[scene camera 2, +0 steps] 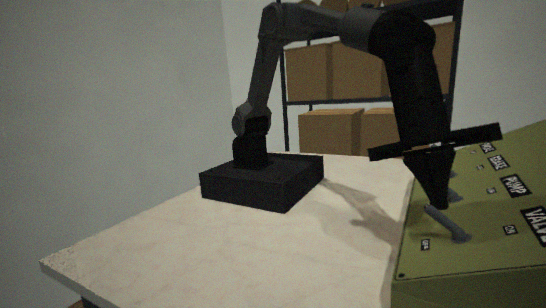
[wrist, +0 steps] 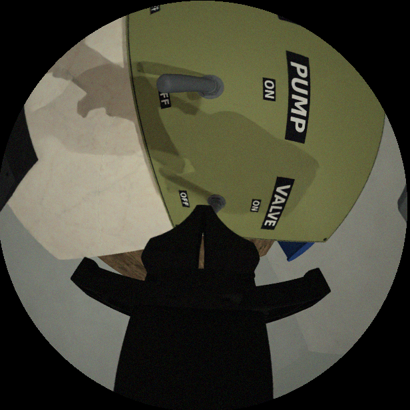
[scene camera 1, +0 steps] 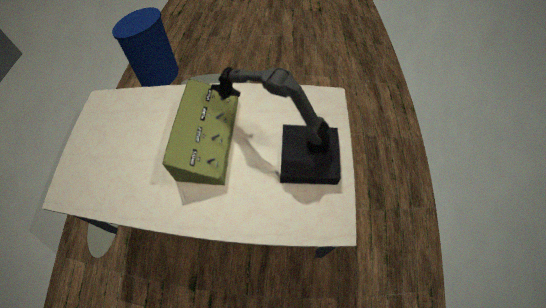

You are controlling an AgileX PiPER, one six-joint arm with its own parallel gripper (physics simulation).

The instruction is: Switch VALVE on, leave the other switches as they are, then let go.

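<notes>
The green switch box (scene camera 1: 180, 135) (scene camera 2: 480, 262) (wrist: 240, 30) carries a row of grey levers. The VALVE lever (scene camera 2: 445, 223) (wrist: 216, 202) leans toward its OFF label; in the wrist view its upper part is hidden behind the fingers. The PUMP lever (scene camera 1: 221, 117) (wrist: 186, 83) also leans to OFF. My gripper (scene camera 1: 226, 95) (scene camera 2: 440, 206) (wrist: 203, 214) is shut with nothing between its fingers. Its tips are close to the upper part of the VALVE lever, in scene camera 2 just to the right of the lever's end; whether they touch is unclear.
Two further levers, BRAKE (scene camera 1: 216, 137) and DRIVE (scene camera 1: 213, 161), stand in the same row on the box. The black arm base (scene camera 1: 310, 155) (scene camera 2: 250, 187) stands on the pale table (scene camera 1: 120, 150) (scene camera 2: 200, 250). A blue barrel (scene camera 1: 150, 52) stands behind the table.
</notes>
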